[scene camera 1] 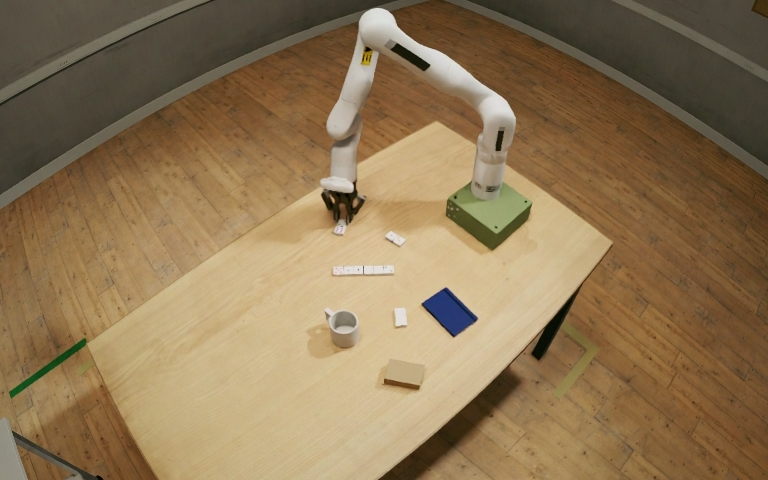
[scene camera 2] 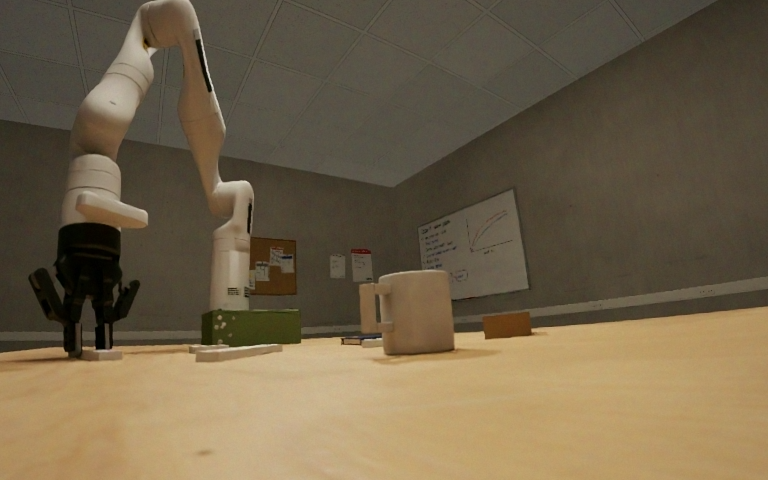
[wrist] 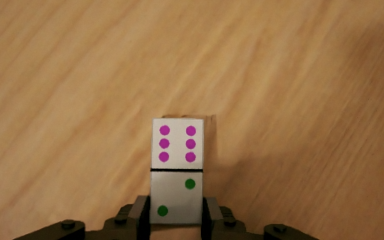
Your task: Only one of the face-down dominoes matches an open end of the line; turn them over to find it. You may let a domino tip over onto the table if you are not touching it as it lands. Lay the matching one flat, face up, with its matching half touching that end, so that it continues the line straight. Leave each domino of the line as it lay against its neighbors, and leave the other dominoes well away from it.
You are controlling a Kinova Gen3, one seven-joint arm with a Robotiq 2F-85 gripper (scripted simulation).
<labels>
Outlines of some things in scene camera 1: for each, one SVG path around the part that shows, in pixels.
My gripper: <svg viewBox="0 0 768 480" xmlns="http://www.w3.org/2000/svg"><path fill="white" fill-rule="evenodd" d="M357 179L352 182L353 191L351 193L341 194L343 192L337 193L337 191L326 189L321 193L327 209L333 210L336 223L340 219L340 204L345 204L347 210L346 224L349 225L353 220L353 214L358 213L366 200L365 195L361 196L358 194Z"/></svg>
A grey mug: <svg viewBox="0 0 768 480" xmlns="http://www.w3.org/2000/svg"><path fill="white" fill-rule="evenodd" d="M326 308L324 310L325 317L330 325L333 342L342 348L354 346L359 340L359 325L356 315L348 310L339 310L334 313L329 308Z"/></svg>
</labels>
